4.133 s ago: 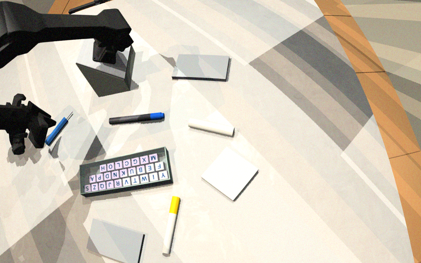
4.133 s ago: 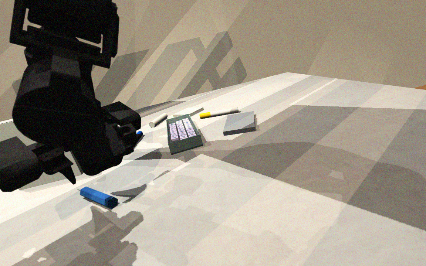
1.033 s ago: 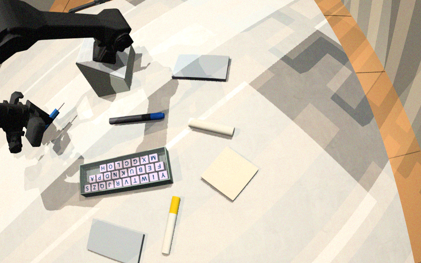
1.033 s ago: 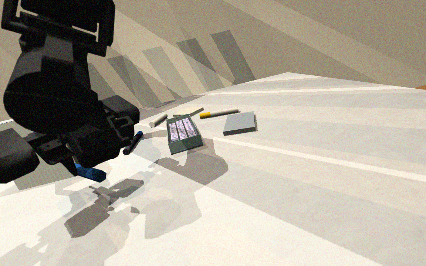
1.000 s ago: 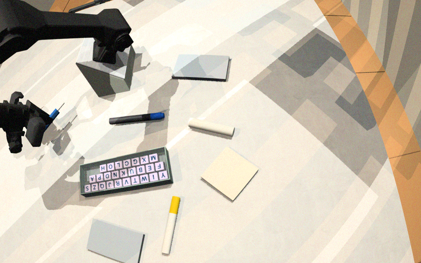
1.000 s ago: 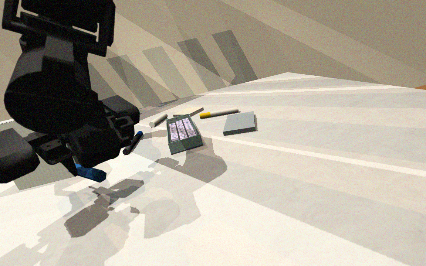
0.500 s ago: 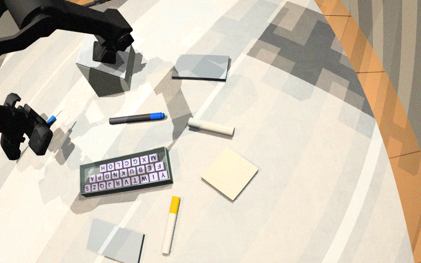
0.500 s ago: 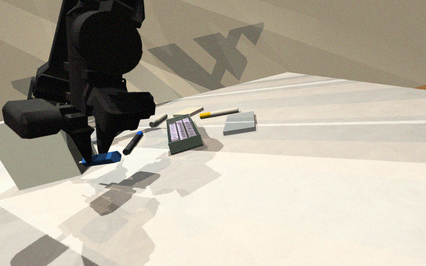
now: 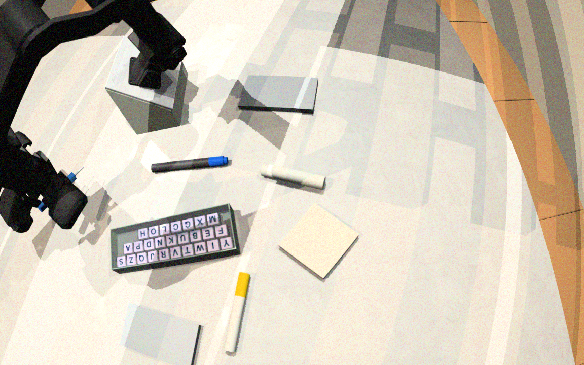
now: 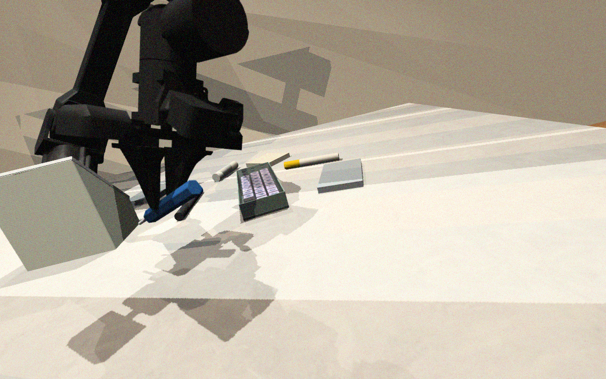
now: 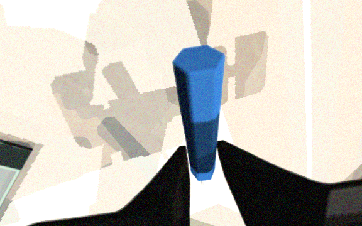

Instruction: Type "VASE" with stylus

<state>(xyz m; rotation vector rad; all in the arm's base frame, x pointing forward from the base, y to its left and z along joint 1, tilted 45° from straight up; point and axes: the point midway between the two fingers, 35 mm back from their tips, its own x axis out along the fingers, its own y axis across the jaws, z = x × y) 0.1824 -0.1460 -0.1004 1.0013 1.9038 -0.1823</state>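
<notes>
My gripper tip is 230 mm short of the yellow-capped marker, 280 mm to the right of it and 70 mm above it. From my gripper tip the other things lie so: blue-capped black marker: 10 mm behind, 260 mm to the left, 70 mm below; then stylus: 10 mm behind, 10 mm to the left, 10 mm below; then grey pad: 260 mm ahead, 140 mm to the left, 70 mm below.
</notes>
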